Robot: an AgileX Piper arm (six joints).
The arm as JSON. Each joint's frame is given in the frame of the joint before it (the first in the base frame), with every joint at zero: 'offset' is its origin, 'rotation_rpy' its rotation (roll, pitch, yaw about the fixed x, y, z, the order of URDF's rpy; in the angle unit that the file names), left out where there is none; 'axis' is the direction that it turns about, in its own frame. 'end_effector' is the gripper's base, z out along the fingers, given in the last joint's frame.
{
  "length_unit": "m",
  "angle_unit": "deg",
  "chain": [
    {
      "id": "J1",
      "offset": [
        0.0,
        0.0,
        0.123
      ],
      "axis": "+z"
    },
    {
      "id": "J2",
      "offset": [
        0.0,
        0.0,
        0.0
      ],
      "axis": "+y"
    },
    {
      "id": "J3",
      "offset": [
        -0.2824,
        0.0,
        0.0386
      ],
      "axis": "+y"
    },
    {
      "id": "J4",
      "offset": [
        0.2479,
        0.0,
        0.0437
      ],
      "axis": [
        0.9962,
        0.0,
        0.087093
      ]
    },
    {
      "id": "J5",
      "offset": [
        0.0,
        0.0,
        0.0
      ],
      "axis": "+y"
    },
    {
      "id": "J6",
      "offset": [
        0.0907,
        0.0,
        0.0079
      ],
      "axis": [
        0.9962,
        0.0,
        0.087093
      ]
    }
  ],
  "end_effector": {
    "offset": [
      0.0,
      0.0,
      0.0
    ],
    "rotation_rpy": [
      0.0,
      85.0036,
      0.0
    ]
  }
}
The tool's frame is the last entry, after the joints.
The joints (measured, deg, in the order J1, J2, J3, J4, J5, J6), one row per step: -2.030 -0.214 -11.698 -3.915 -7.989 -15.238; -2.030 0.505 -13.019 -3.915 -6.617 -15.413; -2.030 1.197 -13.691 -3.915 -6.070 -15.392; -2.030 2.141 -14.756 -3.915 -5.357 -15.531; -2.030 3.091 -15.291 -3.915 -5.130 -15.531; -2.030 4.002 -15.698 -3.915 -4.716 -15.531; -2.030 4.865 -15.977 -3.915 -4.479 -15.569; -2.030 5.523 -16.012 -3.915 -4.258 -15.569; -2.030 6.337 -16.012 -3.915 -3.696 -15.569; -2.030 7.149 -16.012 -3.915 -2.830 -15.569; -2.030 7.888 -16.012 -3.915 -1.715 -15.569; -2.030 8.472 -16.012 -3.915 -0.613 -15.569; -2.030 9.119 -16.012 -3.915 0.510 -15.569
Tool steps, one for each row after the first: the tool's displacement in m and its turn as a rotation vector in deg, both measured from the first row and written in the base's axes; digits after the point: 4 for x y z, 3 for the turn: 0.0000 -0.0001 0.0049 -0.104 0.769 -0.162; 0.0009 -0.0002 0.0074 -0.054 1.334 -0.188; 0.0018 -0.0003 0.0116 -0.146 1.927 -0.290; 0.0038 -0.0004 0.0137 -0.120 2.568 -0.304; 0.0060 -0.0006 0.0147 -0.082 3.484 -0.329; 0.0083 -0.0007 0.0153 -0.085 4.305 -0.358; 0.0105 -0.0008 0.0147 -0.053 5.148 -0.370; 0.0134 -0.0009 0.0132 0.003 6.522 -0.404; 0.0164 -0.0011 0.0112 0.074 8.196 -0.457; 0.0192 -0.0014 0.0088 0.155 10.046 -0.527; 0.0214 -0.0016 0.0066 0.230 11.728 -0.596; 0.0238 -0.0018 0.0042 0.307 13.494 -0.666
